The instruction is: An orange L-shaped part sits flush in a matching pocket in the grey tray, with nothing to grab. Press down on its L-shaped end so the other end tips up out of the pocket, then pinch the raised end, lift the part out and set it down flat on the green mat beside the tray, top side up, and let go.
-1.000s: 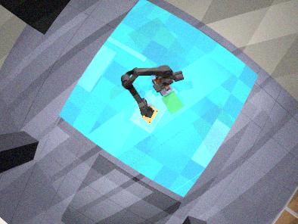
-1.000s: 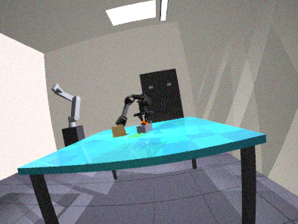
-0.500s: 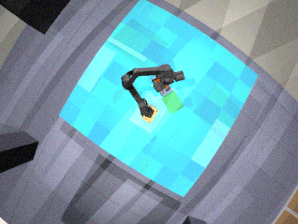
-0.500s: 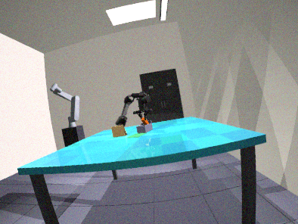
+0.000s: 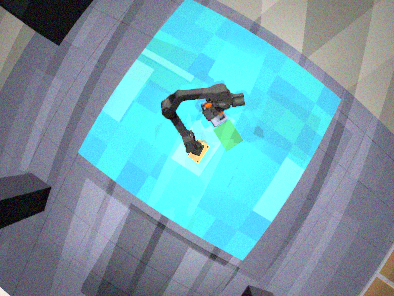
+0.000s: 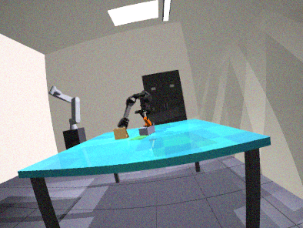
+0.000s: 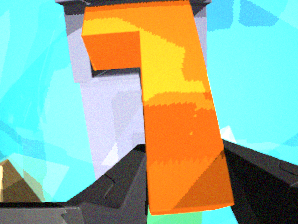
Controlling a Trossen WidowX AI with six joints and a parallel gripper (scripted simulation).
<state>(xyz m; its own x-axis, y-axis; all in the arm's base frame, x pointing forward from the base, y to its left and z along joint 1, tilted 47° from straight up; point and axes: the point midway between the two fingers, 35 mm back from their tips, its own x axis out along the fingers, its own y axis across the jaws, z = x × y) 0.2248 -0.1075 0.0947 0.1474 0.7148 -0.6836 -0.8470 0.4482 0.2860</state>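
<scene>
My gripper tip is now 14 cm above the green mat, 12 cm to the left of it and 9 cm past it. The rest, counted from my gripper tip: orange L-shaped part: 4 cm to the left, 3 cm below.
</scene>
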